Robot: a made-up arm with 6 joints.
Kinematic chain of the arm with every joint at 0, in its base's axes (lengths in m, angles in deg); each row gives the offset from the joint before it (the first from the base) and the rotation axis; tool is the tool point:
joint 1: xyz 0 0 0.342 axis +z
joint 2: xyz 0 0 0 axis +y
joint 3: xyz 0 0 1.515 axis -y
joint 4: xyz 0 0 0 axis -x
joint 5: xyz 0.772 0 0 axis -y
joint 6: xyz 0 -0.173 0 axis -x
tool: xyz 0 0 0
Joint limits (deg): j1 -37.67..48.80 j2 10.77..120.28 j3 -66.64..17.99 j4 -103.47..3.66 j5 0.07..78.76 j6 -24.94..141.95
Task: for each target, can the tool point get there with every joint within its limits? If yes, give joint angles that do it. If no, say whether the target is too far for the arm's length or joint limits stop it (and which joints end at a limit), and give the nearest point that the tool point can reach.
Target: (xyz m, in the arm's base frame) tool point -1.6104 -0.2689 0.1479
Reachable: no: joint limits stop it (at a limit: joint 1, joint 2, joint 3) | nearest point 0.3296 -0.4675 -0.2905 | short by 1.999 m
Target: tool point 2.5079 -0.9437 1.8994
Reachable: no: too far | nearest point 1.5513 -0.5837 1.3054 | short by 1.182 m
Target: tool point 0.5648 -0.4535 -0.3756
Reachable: yes | joints -25.41 108.25 -50.16 -14.73 13.82 37.40
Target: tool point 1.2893 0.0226 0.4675
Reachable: yes | joints 8.40 53.70 -28.39 -16.43 41.88 11.90
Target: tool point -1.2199 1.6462 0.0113
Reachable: no: joint limits stop it (at a limit: joint 1, joint 3, joint 4) | nearest point 0.3656 0.4788 -0.1148 | short by 1.973 m
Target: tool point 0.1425 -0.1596 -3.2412
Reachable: no: too far | nearest point 0.7634 -0.6075 -1.1395 | short by 2.237 m
